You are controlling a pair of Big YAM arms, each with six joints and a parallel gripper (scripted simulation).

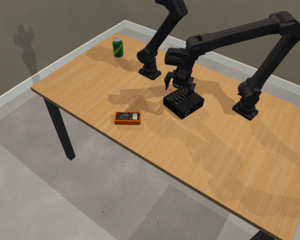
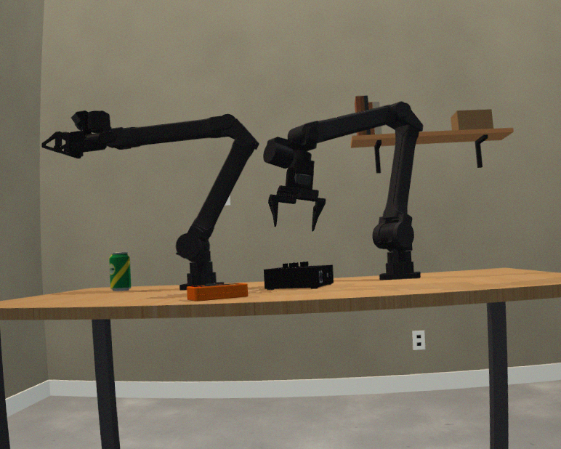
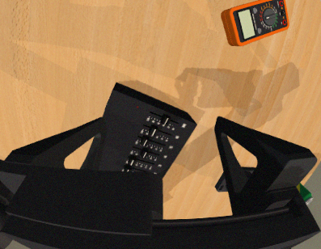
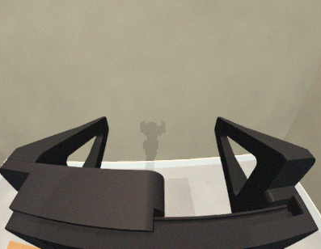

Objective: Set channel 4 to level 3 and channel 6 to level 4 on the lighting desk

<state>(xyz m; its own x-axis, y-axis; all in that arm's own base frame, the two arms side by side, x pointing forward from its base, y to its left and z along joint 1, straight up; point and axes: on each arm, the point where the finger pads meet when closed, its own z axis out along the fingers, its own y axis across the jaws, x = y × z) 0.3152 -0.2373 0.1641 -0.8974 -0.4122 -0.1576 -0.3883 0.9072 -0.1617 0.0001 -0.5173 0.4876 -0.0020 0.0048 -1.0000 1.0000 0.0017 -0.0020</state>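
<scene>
The channel 4 fader cap lies 100 mm below my left hand and 100 mm behind it. The rest, counted from my left hand: M fader cap (100 mm below, 40 mm behind, 30 mm to the right); channel 5 fader cap (100 mm below, 80 mm behind); channel 6 fader cap (100 mm below, 60 mm behind, 10 mm to the right).
</scene>
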